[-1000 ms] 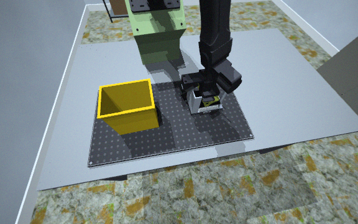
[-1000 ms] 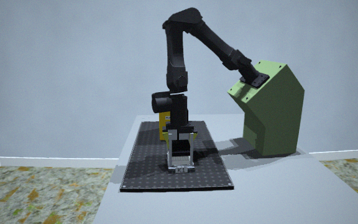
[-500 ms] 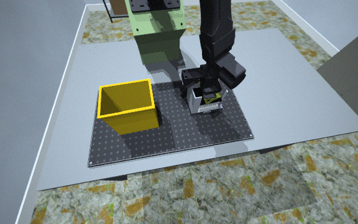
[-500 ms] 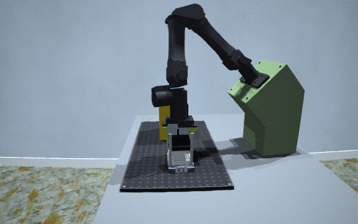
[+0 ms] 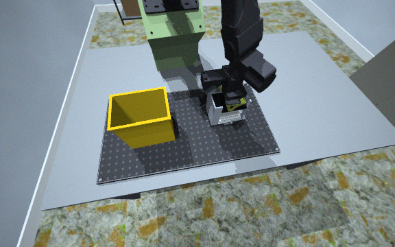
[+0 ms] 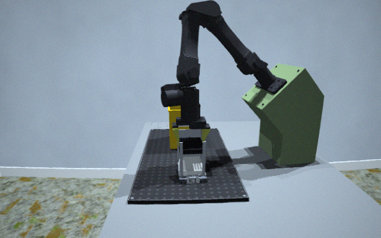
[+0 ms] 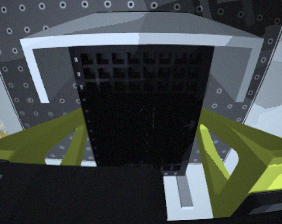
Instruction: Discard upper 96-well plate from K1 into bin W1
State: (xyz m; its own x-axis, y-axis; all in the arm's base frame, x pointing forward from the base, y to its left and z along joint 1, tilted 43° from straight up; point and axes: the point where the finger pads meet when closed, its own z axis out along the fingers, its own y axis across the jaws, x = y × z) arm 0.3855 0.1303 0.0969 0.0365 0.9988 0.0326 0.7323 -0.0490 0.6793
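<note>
The white 96-well plate is 8 cm below my hand. The rest, counted from my hand: yellow plastics bin W1: 31 cm to the right, 2 cm below; black 96-well plate: right at my hand.
</note>
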